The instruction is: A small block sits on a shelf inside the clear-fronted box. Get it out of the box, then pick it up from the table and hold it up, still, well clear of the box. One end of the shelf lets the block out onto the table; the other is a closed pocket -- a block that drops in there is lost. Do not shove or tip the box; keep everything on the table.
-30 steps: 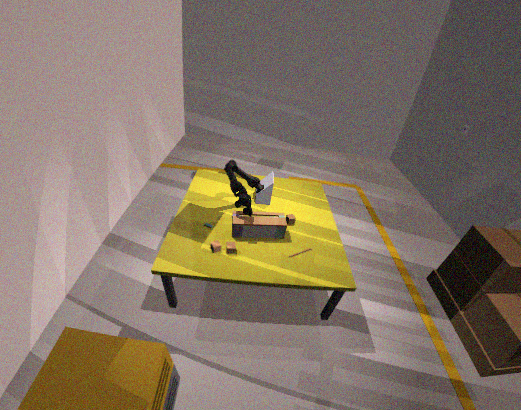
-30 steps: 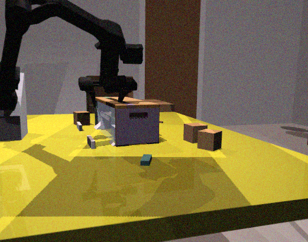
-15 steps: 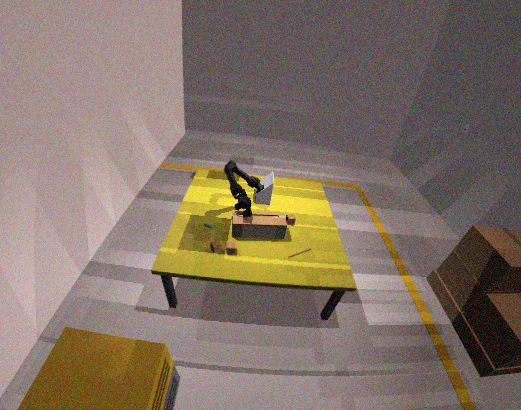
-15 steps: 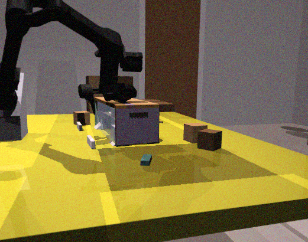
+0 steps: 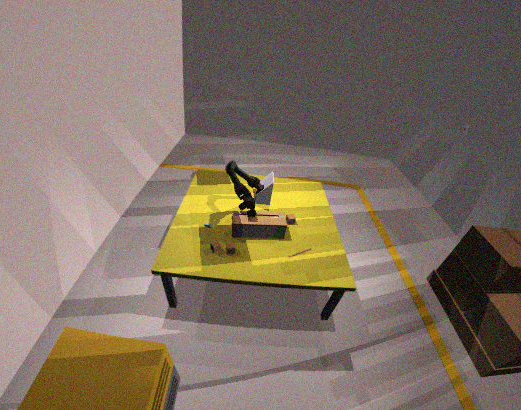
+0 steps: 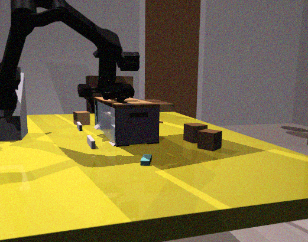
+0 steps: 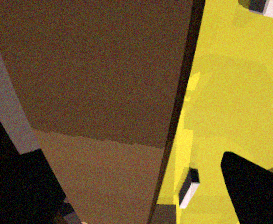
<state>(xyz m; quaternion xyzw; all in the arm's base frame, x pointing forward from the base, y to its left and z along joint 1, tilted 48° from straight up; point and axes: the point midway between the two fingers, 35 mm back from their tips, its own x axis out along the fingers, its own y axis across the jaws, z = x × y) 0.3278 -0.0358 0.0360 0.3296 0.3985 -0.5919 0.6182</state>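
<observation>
Right now my gripper tip is 40 mm short of the small block and 30 mm to the right of it. Also, from my gripper tip: teal piece 70 mm ahead, 330 mm to the right, 80 mm below.
</observation>
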